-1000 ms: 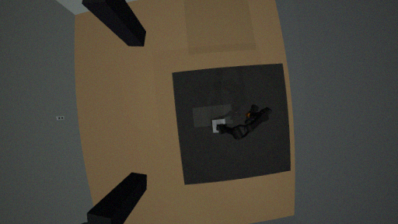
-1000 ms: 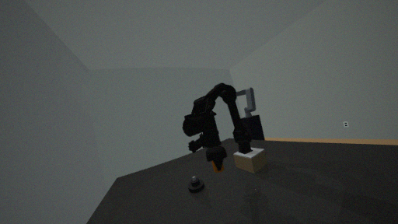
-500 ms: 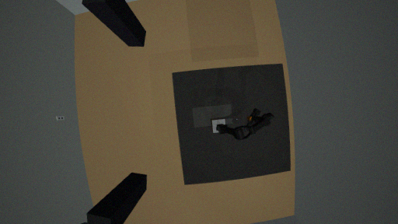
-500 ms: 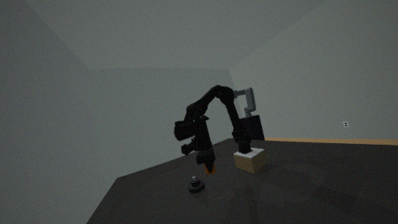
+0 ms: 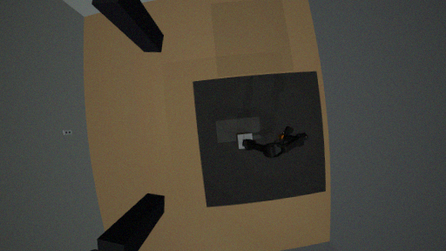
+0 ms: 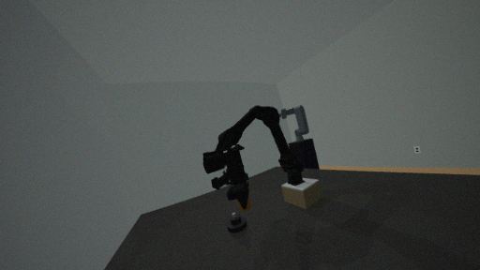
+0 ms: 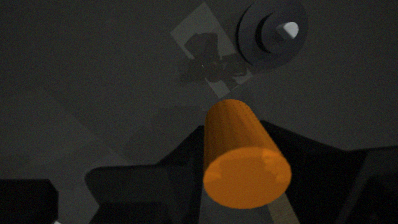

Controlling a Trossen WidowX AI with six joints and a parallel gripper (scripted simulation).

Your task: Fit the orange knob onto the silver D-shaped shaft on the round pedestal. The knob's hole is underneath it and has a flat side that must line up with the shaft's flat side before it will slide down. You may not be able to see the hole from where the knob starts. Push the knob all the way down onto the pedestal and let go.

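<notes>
The dark round pedestal is 4 cm ahead of my gripper tip, 9 cm to the right of it and 9 cm below it. From my gripper tip the other things lie so: orange knob 3 cm above.
</notes>
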